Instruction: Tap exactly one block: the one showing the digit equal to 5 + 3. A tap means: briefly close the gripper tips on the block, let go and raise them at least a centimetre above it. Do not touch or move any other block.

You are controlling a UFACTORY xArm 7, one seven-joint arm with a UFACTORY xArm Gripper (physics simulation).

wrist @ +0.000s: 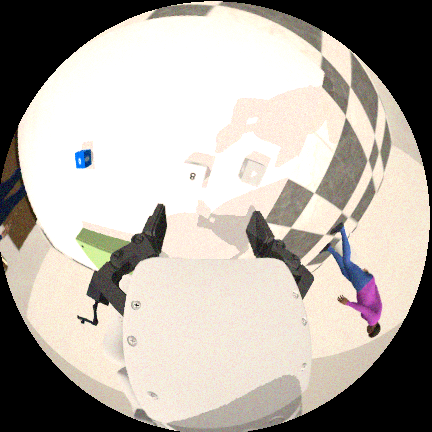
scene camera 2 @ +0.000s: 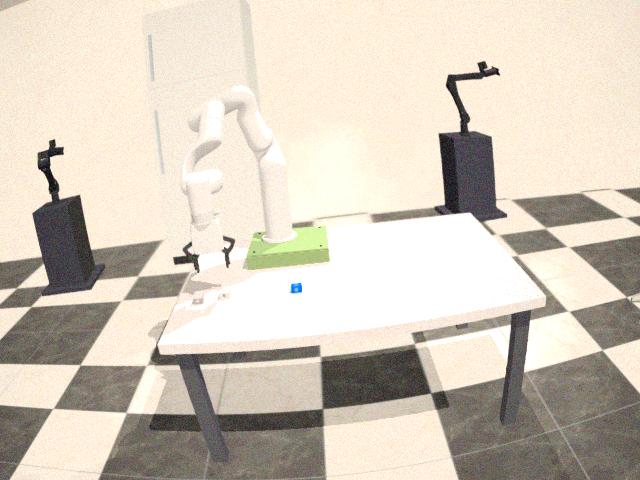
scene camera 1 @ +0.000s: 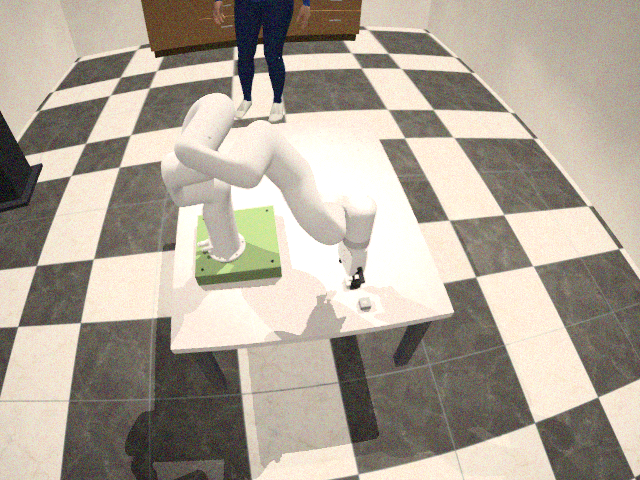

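The white block with a dark 8 (wrist: 196,173) (scene camera 2: 223,295) sits on the table (scene camera 1: 310,330) (scene camera 2: 403,289). In scene camera 1 it is mostly or wholly hidden by the gripper. My gripper (scene camera 1: 354,283) (scene camera 2: 212,267) (wrist: 208,217) is open and empty, pointing down above the table near the 8 block; in the wrist view that block shows beyond the gap between the fingers. A grey block (scene camera 1: 364,303) (scene camera 2: 197,299) (wrist: 252,170) is close beside the 8 block, its pale mark unreadable. A blue block (scene camera 2: 296,287) (wrist: 83,158) lies farther off, its digit too small to read.
The green base plate (scene camera 1: 253,227) (scene camera 2: 289,258) (wrist: 97,247) carries the arm on the table. The table's edge runs close to the grey block. Two dark pedestals (scene camera 2: 64,248) (scene camera 2: 467,170) with black arms stand beyond the table. A person (scene camera 1: 262,46) stands behind it.
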